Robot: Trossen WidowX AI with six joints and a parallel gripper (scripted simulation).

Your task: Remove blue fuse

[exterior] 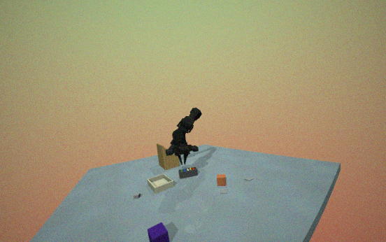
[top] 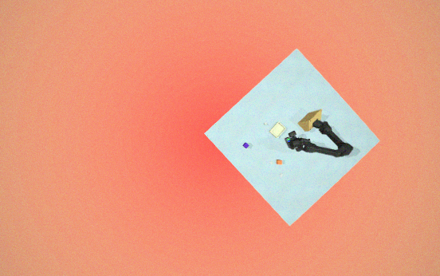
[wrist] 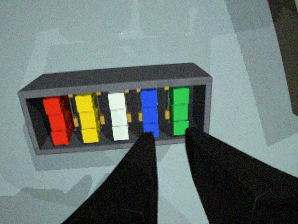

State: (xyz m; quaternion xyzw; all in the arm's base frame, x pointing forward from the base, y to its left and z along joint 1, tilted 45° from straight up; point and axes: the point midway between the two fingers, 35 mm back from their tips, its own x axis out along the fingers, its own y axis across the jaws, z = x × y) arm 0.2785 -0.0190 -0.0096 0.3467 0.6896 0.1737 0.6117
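My gripper tip is 10 mm to the right of the blue fuse and 50 mm above it. From my gripper tip the other things lie so: yellow fuse (10 mm ahead, 40 mm to the left, 50 mm below); white fuse (20 mm to the left, 50 mm below); green fuse (10 mm behind, 10 mm to the right, 50 mm below).
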